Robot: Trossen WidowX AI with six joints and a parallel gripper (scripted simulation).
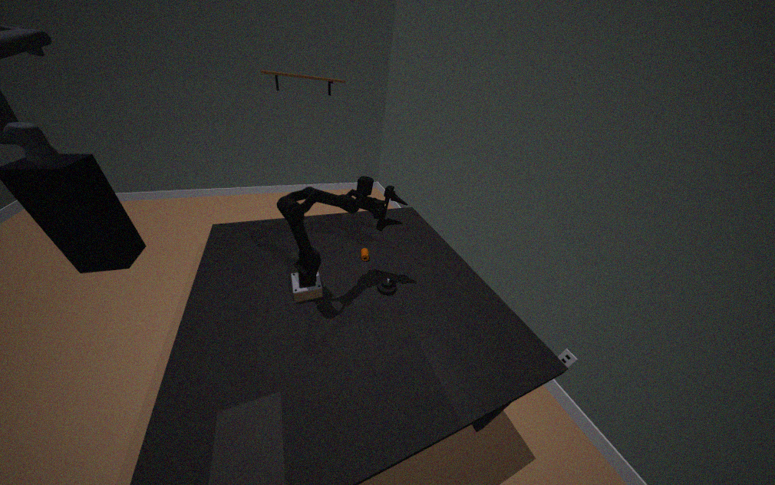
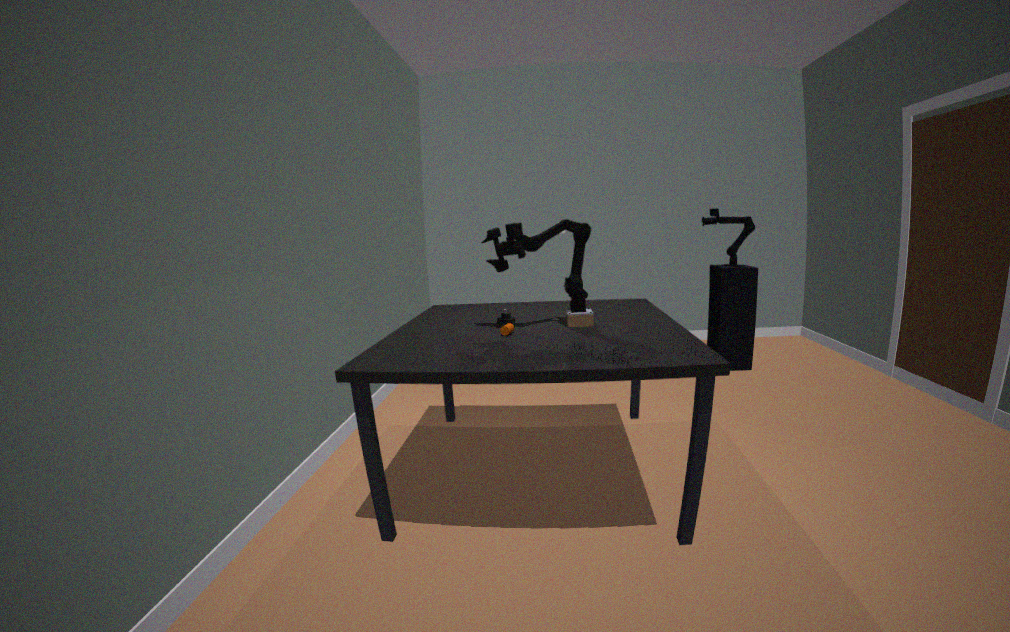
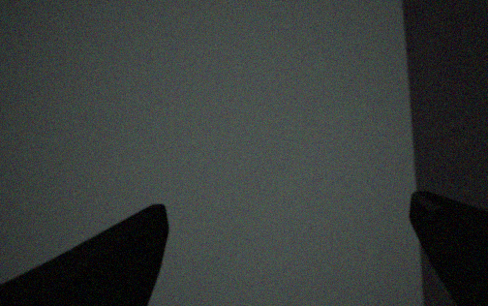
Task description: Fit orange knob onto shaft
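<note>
The orange knob is 11 cm behind my gripper tip, 16 cm to the left of it and 32 cm below it. The rest, counted from my gripper tip: dark round pedestal: 7 cm behind, 8 cm to the right, 31 cm below.
</note>
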